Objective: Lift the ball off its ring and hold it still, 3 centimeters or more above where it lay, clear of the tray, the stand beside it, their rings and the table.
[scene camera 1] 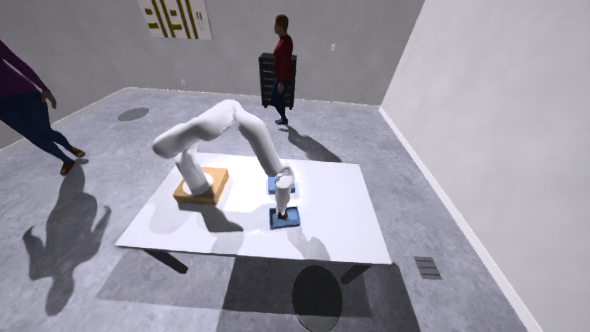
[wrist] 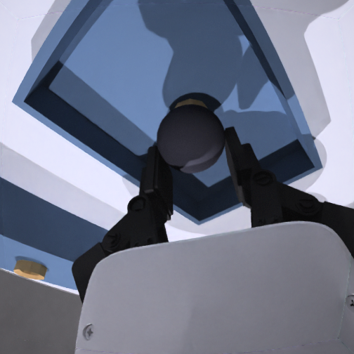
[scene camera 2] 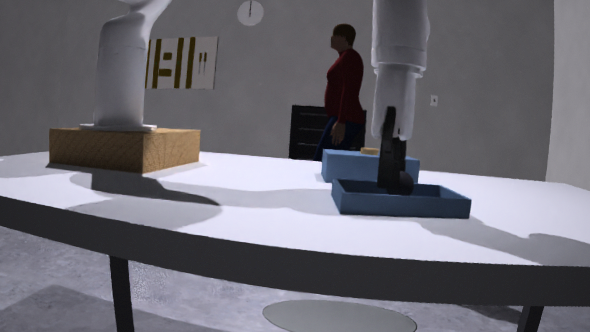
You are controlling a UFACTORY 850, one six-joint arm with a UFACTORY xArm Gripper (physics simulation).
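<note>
The dark ball sits low inside the blue tray. Part of its yellow ring shows at the ball's far edge in the wrist view; whether they touch cannot be told. My gripper points down into the tray, its black fingers shut on the ball from both sides. In scene camera 1 the fingers and ball merge into one dark spot.
The blue stand is behind the tray, with a yellow ring on top. The arm's base is on a wooden block on the white table. Two people stand beyond the table.
</note>
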